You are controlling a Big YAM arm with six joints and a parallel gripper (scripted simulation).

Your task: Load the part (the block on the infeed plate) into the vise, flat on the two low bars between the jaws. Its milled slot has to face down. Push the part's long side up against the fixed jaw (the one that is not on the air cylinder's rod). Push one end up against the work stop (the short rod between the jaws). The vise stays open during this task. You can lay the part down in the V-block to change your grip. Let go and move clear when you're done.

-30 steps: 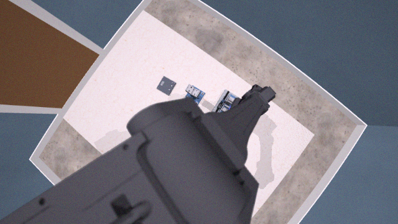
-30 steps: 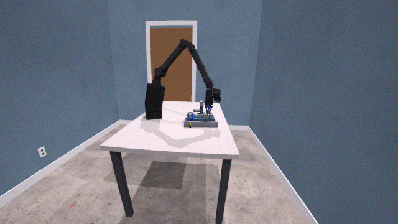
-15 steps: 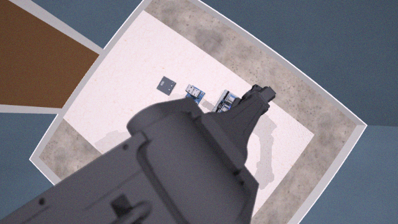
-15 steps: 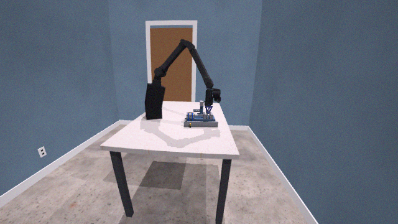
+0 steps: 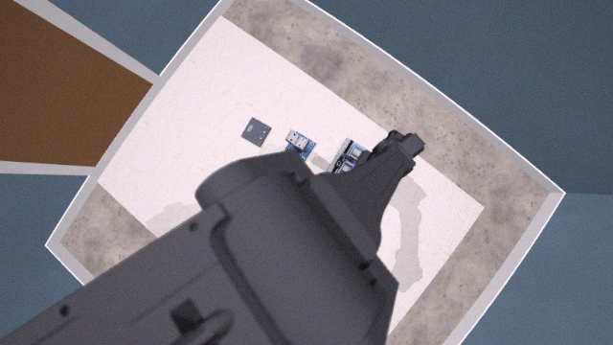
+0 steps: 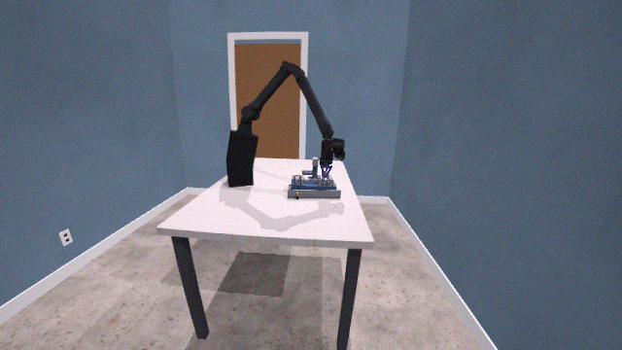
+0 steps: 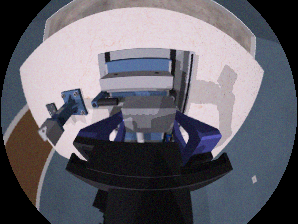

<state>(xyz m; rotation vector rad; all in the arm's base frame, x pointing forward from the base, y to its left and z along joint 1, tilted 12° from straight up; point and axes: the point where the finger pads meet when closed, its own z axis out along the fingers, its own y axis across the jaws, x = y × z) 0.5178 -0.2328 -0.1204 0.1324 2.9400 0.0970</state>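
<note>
My gripper is now 10 mm above the part. The rest, counted from my hand: dark square plate 40 mm behind, 430 mm to the left, 110 mm below.
</note>
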